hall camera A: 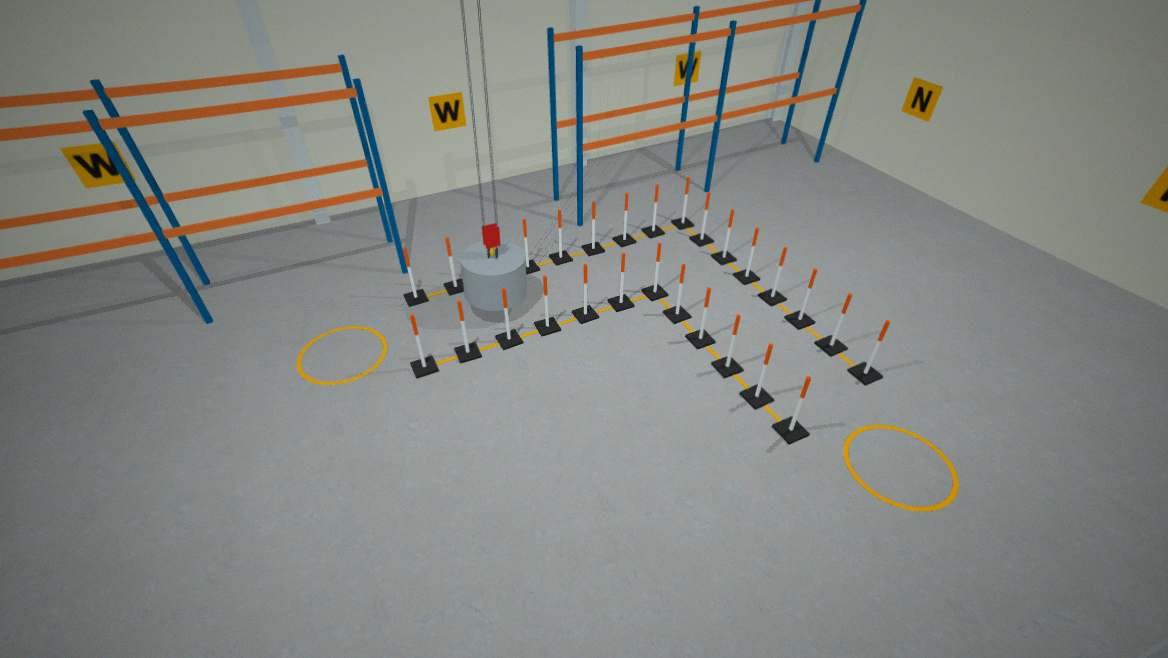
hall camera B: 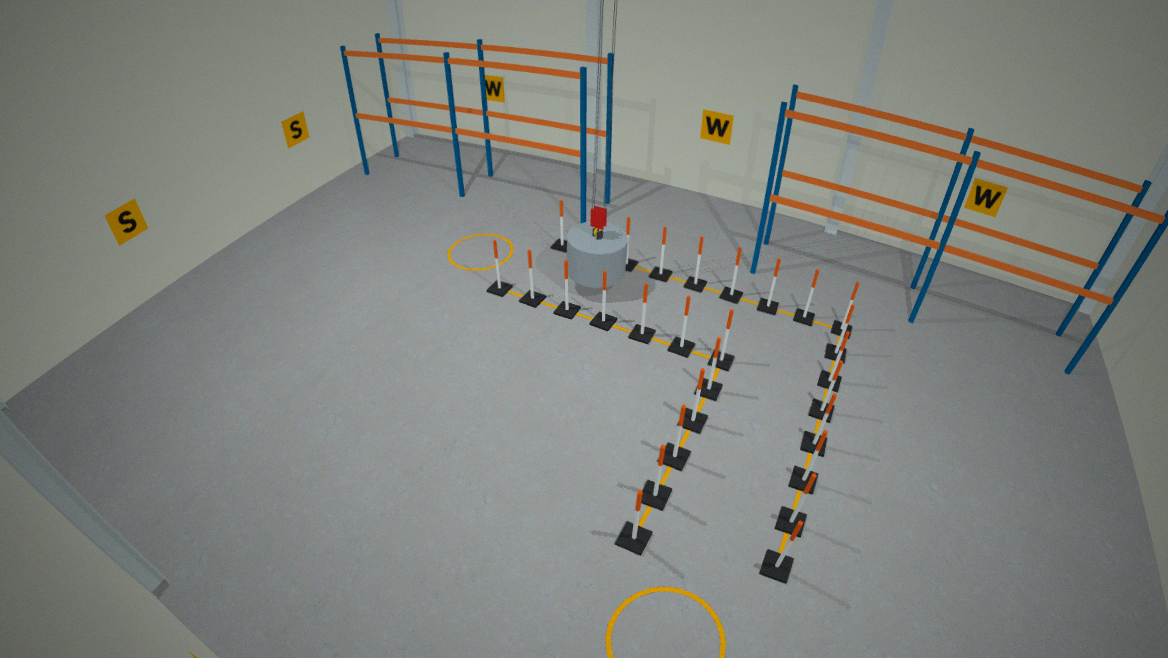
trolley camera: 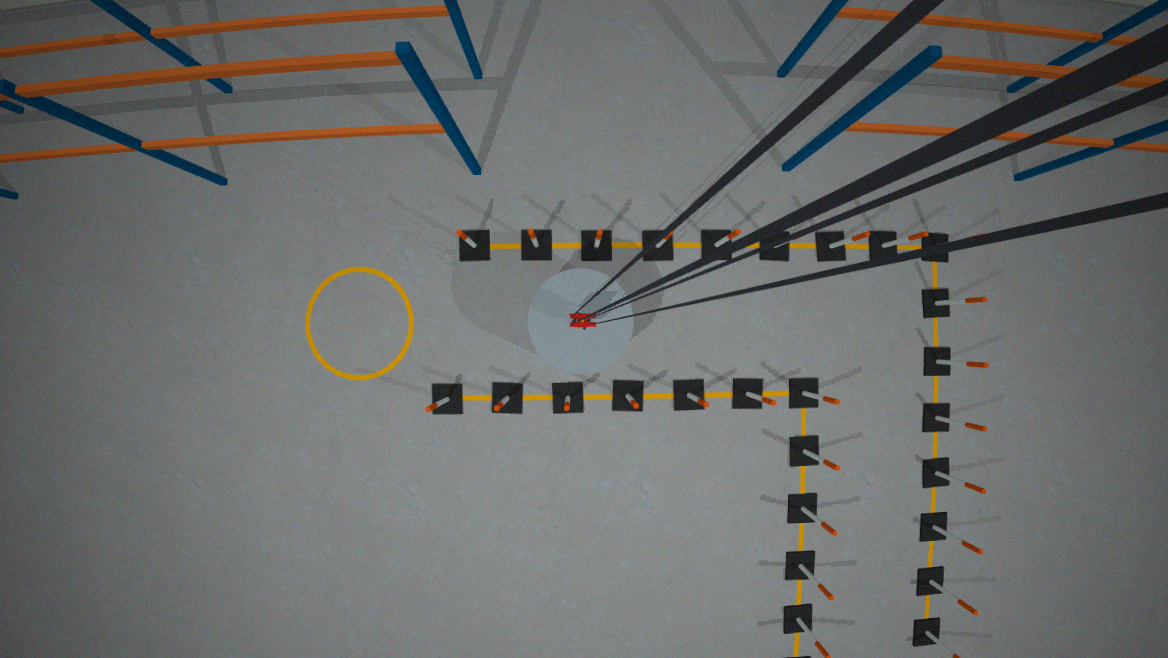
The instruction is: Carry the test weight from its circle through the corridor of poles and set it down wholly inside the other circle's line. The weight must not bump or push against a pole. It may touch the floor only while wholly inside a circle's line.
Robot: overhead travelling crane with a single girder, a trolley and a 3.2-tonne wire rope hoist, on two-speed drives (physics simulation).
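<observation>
The grey test weight (hall camera A: pixel 494 284) (hall camera B: pixel 596 261) (trolley camera: pixel 563 347) hangs upright with its shadow beneath it, a little above the floor. It is in the corridor's first leg, between the far pole row (hall camera A: pixel 625 239) (trolley camera: pixel 596 245) and the near pole row (hall camera A: pixel 585 313) (trolley camera: pixel 627 395), apart from both in the trolley view. My gripper, the hook (hall camera A: pixel 492 252) (hall camera B: pixel 597 233) (trolley camera: pixel 581 321) under the red block, is shut on the weight's top fitting. One yellow circle (hall camera A: pixel 336 383) (hall camera B: pixel 478 269) (trolley camera: pixel 308 323) lies before the corridor mouth. The other circle (hall camera A: pixel 886 426) (hall camera B: pixel 664 589) lies beyond the second leg.
The corridor turns at the inner corner pole base (hall camera A: pixel 654 291) (trolley camera: pixel 803 393). One blue and orange rack (hall camera A: pixel 148 216) (hall camera B: pixel 583 147) (trolley camera: pixel 440 109) and another rack (hall camera A: pixel 579 138) (hall camera B: pixel 944 237) (trolley camera: pixel 861 110) stand behind the far row along the W wall.
</observation>
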